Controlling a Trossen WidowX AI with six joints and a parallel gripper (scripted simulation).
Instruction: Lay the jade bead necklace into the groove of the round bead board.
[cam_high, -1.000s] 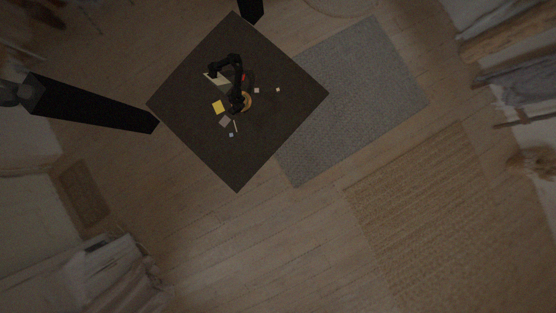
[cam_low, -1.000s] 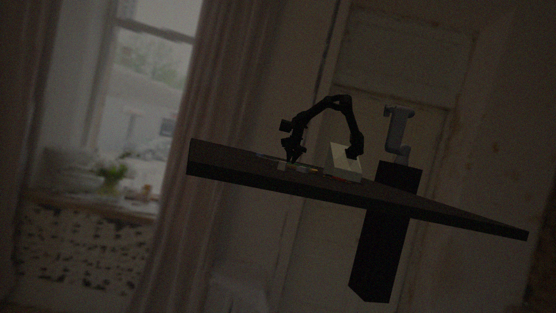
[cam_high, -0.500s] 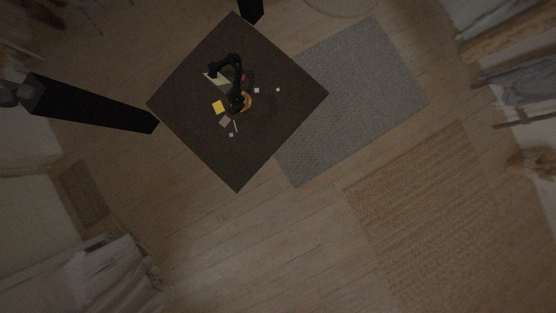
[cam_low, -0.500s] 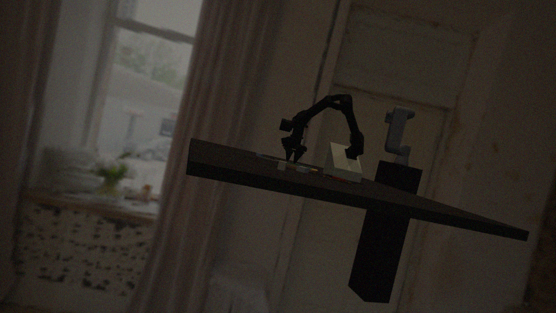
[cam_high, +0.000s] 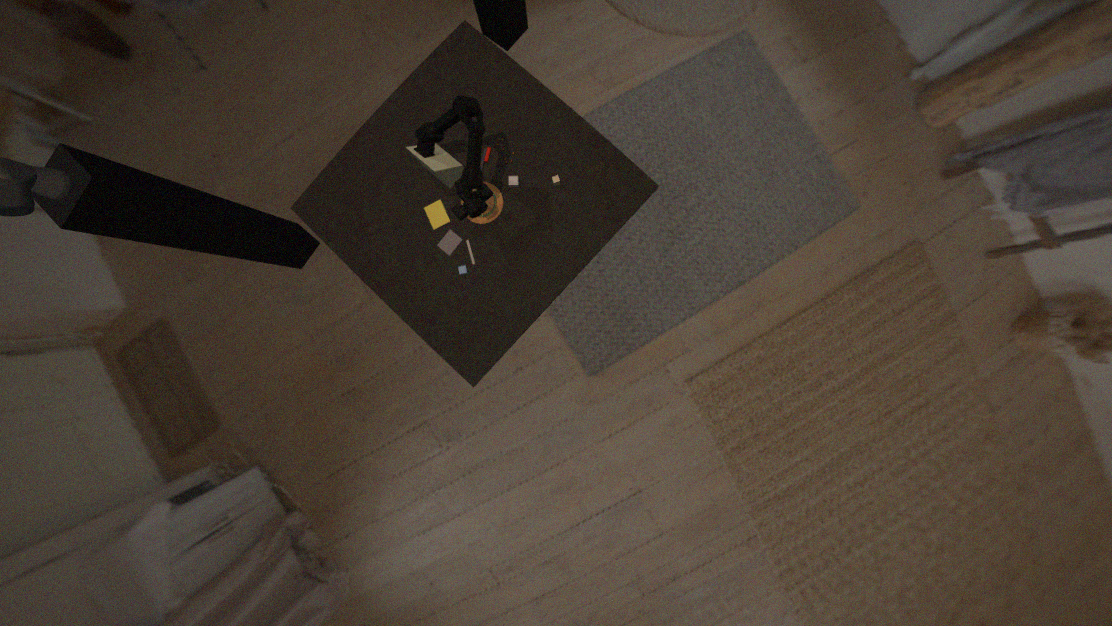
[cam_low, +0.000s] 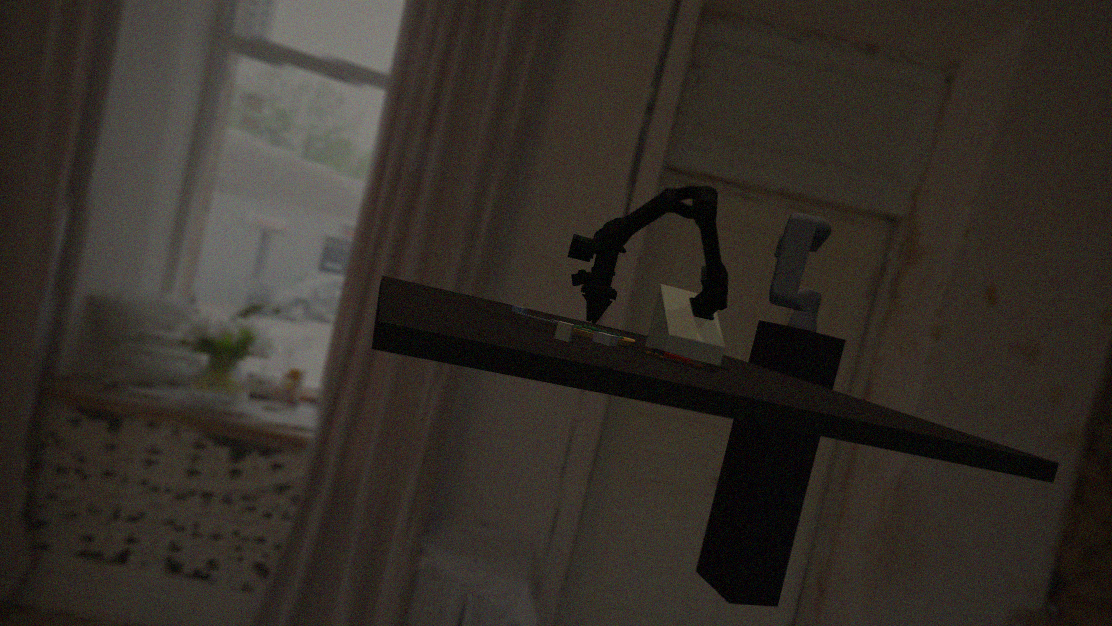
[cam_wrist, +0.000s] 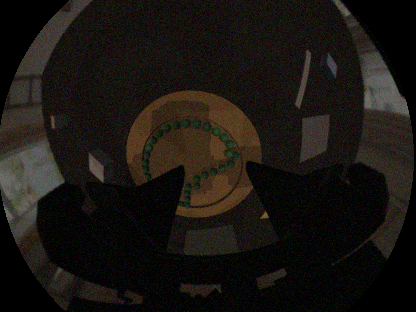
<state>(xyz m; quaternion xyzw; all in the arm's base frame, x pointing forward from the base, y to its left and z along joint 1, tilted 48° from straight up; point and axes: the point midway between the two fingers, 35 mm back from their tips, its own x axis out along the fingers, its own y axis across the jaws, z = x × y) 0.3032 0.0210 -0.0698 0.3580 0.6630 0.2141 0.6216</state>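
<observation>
The round bead board lies 4 cm to the left of my gripper tip, 2 cm below it and 1 cm behind it. From my gripper tip the other things lie so: white stick: 18 cm to the right, 9 cm ahead, 3 cm below; then yellow square: 15 cm behind, 14 cm to the right, 3 cm below; then grey square: 21 cm to the right, 3 cm below, 2 cm behind.
</observation>
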